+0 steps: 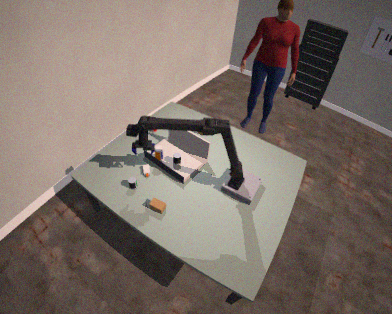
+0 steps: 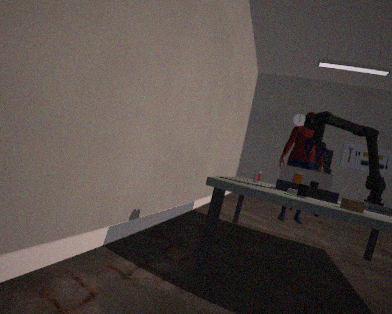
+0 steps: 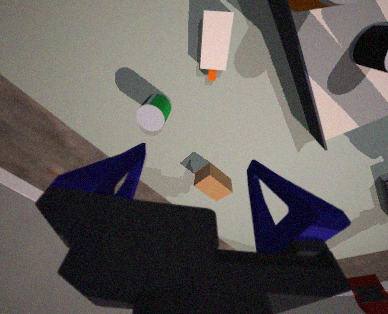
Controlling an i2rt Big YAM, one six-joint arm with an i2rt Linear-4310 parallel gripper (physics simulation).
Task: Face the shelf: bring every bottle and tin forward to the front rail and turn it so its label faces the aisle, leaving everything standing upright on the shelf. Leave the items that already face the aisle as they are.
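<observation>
The shelf has a pale floor, a grey back panel and a dark front rail. An orange bottle or tin stands upright near the rail's left end. A black tin stands on the shelf to its right, set back from the rail. Their label directions cannot be told. My gripper is open and empty, raised near the shelf's left end, touching no item.
On the table before the shelf are a green-banded tin, a white box with orange tip and an orange-brown block. A red item is farther left. A person stands behind.
</observation>
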